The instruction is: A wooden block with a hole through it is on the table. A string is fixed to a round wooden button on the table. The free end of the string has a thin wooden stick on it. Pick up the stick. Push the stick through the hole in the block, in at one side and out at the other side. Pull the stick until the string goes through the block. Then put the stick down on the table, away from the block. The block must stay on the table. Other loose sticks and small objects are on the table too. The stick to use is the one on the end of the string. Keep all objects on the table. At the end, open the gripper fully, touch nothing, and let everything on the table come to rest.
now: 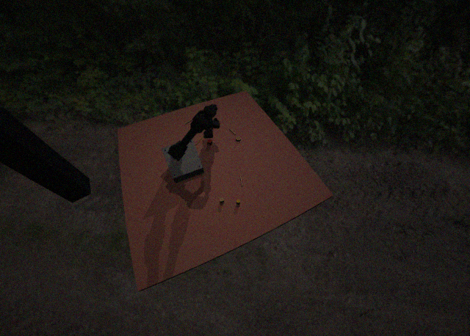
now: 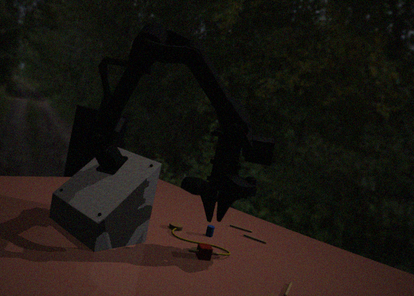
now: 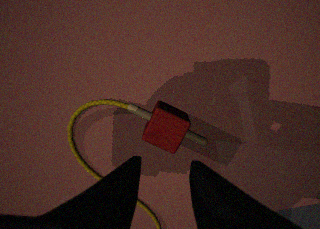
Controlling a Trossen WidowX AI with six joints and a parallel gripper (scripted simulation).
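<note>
My gripper tip is now 1 cm past the small red block and 8 cm above it. Round my gripper tip: thin wooden stick 1 cm to the left, 8 cm below; then flat piece 16 cm behind, 11 cm to the left, 9 cm below.
</note>
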